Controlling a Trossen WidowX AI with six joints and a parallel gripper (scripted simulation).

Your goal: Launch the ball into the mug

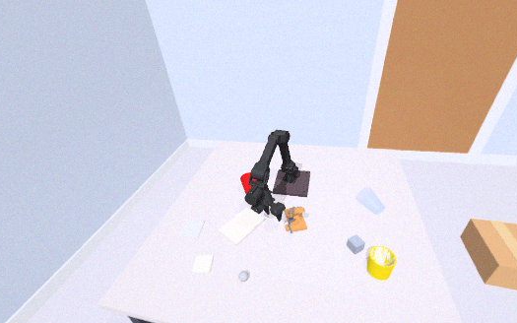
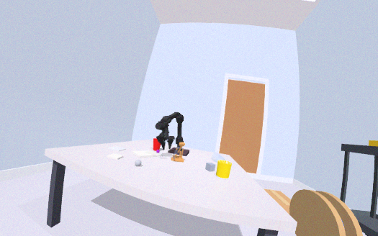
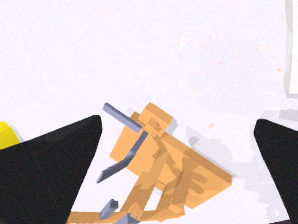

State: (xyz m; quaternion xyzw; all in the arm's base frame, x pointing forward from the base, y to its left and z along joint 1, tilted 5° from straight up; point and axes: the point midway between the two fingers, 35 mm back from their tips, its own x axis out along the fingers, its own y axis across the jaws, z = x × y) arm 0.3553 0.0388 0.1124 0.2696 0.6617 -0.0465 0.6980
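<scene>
Right now my gripper tip is 50 mm past the wooden catapult, 90 mm to the right of it and 10 mm above it. Also, from my gripper tip: purple ball 120 mm behind, 160 mm to the right, 70 mm below; grey ball 280 mm ahead, 20 mm to the right, 60 mm below; white slab 50 mm ahead, 160 mm to the right, 70 mm below.
</scene>
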